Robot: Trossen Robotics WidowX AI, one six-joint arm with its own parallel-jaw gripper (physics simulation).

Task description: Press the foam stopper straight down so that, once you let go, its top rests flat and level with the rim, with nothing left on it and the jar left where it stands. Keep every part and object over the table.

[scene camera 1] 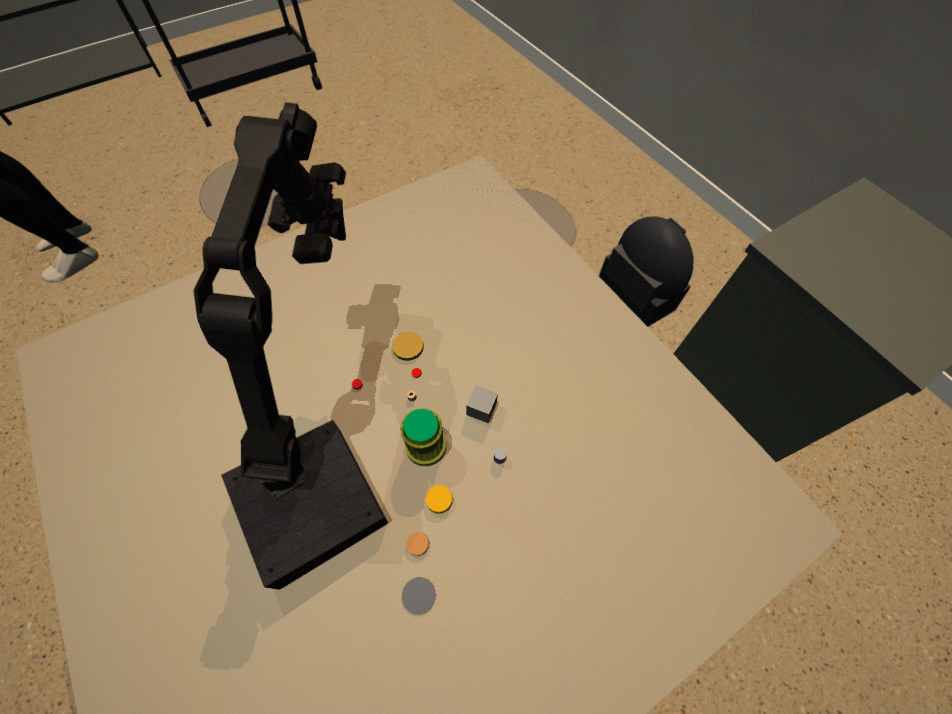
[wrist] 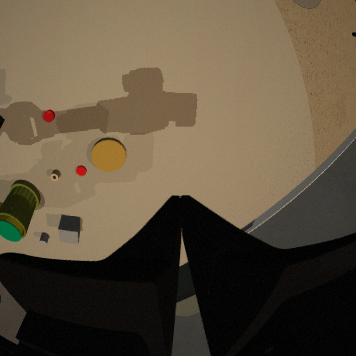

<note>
I see my gripper [scene camera 1: 343, 238], a grey block [scene camera 1: 481, 404], a jar [scene camera 1: 423, 455], an ochre disc [scene camera 1: 407, 346] and a dark disc [scene camera 1: 418, 596].
The ochre disc is seen too in the wrist view [wrist: 108, 154]. My gripper also shows in the wrist view [wrist: 179, 203]. The wrist view does not show the dark disc: it is out of frame.
</note>
